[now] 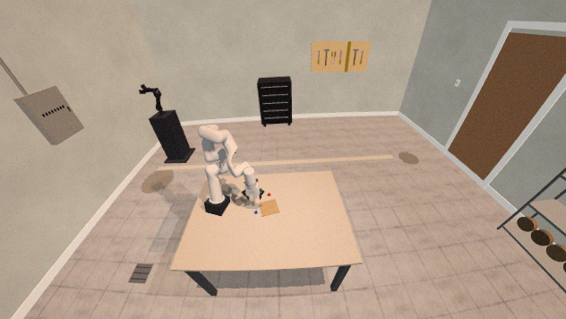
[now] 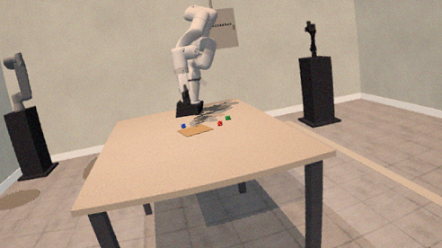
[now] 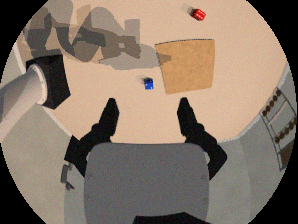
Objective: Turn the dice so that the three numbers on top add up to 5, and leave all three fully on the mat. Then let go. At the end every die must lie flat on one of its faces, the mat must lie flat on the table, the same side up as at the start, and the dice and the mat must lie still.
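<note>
Right now the blue die is 40 mm to the right of my hand and 120 mm below it. Also, from my hand: red die (90 mm ahead, 140 mm to the left, 120 mm below); then green die (10 mm ahead, 200 mm to the left, 120 mm below); then brown mat (100 mm ahead, 10 mm to the left, 130 mm below).
</note>
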